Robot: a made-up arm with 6 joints.
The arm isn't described. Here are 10 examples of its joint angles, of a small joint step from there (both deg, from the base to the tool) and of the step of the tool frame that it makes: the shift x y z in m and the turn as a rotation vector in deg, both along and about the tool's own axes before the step.
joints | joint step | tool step
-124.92 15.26 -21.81 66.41 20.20 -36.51 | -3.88 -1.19 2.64 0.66 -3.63 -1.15 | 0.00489 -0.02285 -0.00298 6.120 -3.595 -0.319
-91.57 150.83 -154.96 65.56 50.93 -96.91 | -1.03 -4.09 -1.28 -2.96 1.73 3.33 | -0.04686 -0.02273 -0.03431 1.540 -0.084 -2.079
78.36 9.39 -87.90 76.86 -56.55 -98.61 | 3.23 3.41 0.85 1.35 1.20 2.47 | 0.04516 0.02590 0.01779 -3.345 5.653 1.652
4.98 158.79 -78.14 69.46 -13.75 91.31 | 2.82 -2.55 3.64 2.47 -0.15 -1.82 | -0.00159 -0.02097 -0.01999 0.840 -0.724 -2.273
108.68 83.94 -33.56 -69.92 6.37 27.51 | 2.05 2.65 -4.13 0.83 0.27 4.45 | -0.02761 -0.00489 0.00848 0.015 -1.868 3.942
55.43 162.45 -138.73 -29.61 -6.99 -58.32 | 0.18 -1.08 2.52 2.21 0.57 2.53 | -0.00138 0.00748 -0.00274 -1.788 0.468 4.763
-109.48 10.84 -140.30 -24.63 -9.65 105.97 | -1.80 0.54 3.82 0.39 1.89 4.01 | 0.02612 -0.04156 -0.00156 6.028 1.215 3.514
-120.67 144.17 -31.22 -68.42 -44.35 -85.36 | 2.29 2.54 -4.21 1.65 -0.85 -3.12 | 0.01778 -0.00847 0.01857 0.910 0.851 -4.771
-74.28 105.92 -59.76 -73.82 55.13 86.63 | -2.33 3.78 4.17 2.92 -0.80 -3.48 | 0.05651 -0.00243 0.03596 2.471 8.072 -6.615
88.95 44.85 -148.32 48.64 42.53 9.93 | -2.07 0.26 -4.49 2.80 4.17 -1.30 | 0.00760 0.03471 -0.00709 -2.878 2.507 -3.292
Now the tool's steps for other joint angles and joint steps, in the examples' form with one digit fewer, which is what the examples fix.
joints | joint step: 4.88 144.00 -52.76 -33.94 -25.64 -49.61 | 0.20 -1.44 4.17 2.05 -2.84 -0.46
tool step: -0.0032 0.0179 -0.0135 0.11 -0.73 1.87
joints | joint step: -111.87 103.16 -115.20 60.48 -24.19 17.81 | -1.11 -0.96 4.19 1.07 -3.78 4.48
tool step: -0.0154 -0.0235 -0.0038 2.06 -4.11 3.70
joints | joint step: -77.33 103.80 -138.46 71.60 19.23 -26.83 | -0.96 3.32 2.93 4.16 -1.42 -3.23
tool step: 0.0372 -0.0578 0.0132 4.37 1.91 2.14
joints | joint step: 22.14 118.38 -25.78 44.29 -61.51 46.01 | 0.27 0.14 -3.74 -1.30 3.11 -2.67
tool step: 0.0107 0.0226 0.0132 -1.49 2.20 -1.29
